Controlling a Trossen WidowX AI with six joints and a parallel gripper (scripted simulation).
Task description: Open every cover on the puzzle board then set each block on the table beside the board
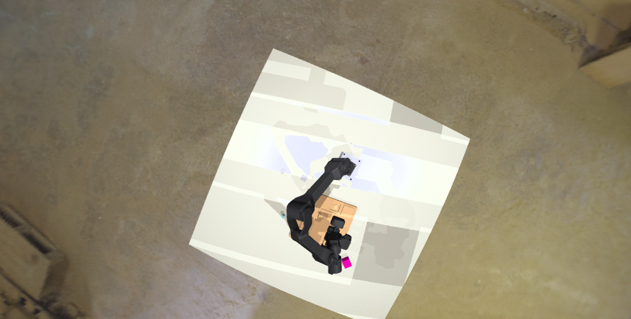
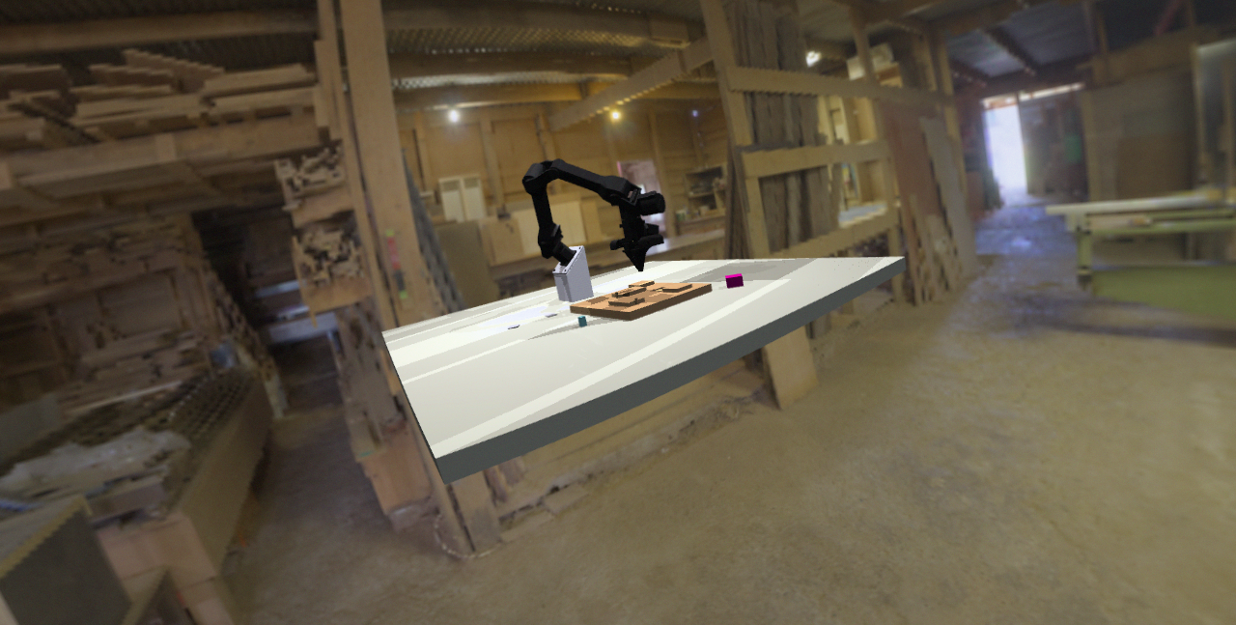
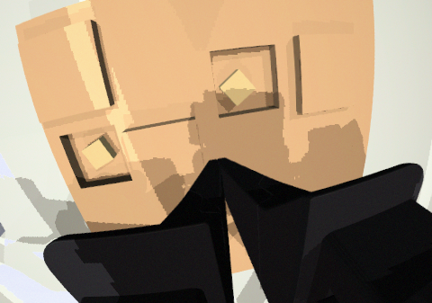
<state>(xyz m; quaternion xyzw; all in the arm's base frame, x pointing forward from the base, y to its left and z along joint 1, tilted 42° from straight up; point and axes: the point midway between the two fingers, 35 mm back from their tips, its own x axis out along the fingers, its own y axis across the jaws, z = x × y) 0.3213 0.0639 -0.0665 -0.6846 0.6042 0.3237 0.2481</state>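
My gripper tip is now 60 mm above the tan wooden puzzle board, 30 mm to the left of it and 10 mm short of it. From my gripper tip the other things lie so: teal block 250 mm to the right, 100 mm ahead, 70 mm below; magenta block 200 mm to the left, 170 mm ahead, 70 mm below.
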